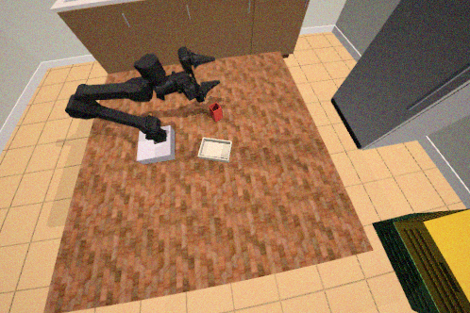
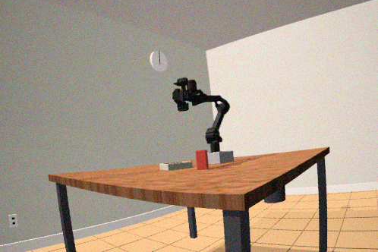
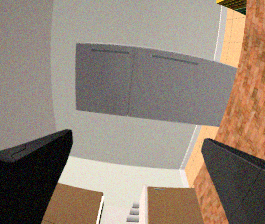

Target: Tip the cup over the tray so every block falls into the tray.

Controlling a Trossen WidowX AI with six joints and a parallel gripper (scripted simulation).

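Right now the purple block is 30 mm behind my gripper tip, 120 mm to the left of it and 380 mm below it. The rest, counted from my gripper tip: shallow cream tray (80 mm behind, 90 mm to the right, 420 mm below); red square cup (30 mm behind, 120 mm to the left, 400 mm below).
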